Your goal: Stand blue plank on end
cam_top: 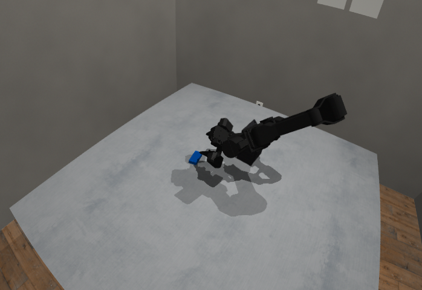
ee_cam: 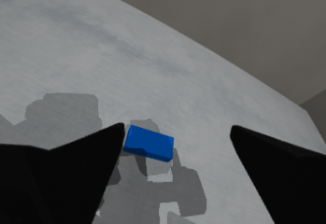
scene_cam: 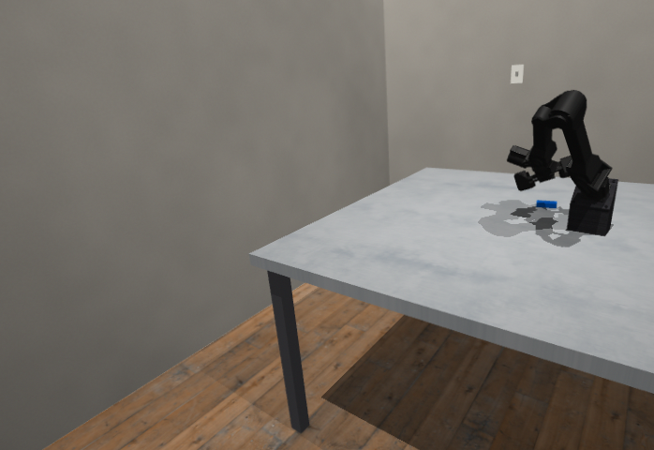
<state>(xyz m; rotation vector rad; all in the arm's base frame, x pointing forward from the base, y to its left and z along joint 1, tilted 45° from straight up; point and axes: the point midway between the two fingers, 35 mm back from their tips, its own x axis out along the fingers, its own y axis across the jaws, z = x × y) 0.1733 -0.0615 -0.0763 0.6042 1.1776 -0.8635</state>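
The blue plank lies 120 mm below my hand, 60 mm to the right of it and 10 mm ahead of it.
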